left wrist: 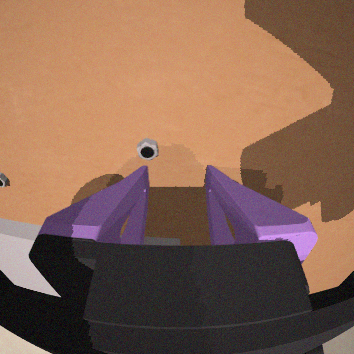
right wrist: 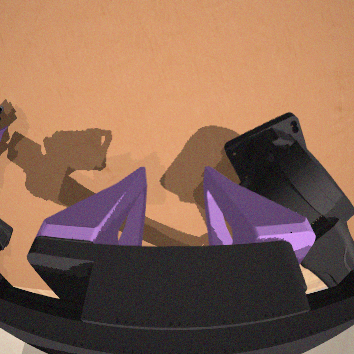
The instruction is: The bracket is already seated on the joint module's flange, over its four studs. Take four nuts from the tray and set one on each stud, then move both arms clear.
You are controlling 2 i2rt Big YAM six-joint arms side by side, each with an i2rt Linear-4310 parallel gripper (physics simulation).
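Frame: origin at the left arm's base, x ahead, y left, z up, level; metres.
Seen in the pictures: left gripper, fingertip midpoint: (left wrist: 176, 174) (right wrist: 0, 119); right gripper, fingertip midpoint: (right wrist: 174, 175); right arm's base, link origin: (right wrist: 267, 148).
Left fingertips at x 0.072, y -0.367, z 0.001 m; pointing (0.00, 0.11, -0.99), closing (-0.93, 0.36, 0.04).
Observation:
Pixels of each thing's top centre, then the offset from my left fingertips to it. "*": a spot on its surface instead. Level surfaces: height alone.
- silver nut, top centre: (left wrist: 146, 151) dz +0.004, dx +0.007, dy -0.024 m
- second nut, surface spot: (left wrist: 3, 180) * dz +0.003, dx +0.111, dy -0.044 m
- pale tray, top centre: (left wrist: 7, 273) dz +0.015, dx +0.259, dy +0.062 m
- table, surface height: dz -0.001 m
My left gripper (left wrist: 176, 174) is open and empty above the wooden table. A silver nut (left wrist: 147, 149) lies on the table just beyond its left fingertip in the left wrist view. A second nut (left wrist: 3, 180) is cut off at the left edge of that view. Part of the pale tray (left wrist: 22, 255) shows at the lower left, behind the gripper body. My right gripper (right wrist: 174, 175) is open and empty above the table. The joint module, the bracket and the studs do not show clearly in either view.
In the right wrist view a black arm part (right wrist: 280, 165) stands close beside the right finger. A bit of another dark part (right wrist: 4, 234) and a purple fingertip (right wrist: 3, 134) show at the left edge. Arm shadows lie across the table (left wrist: 100, 75) (right wrist: 150, 60).

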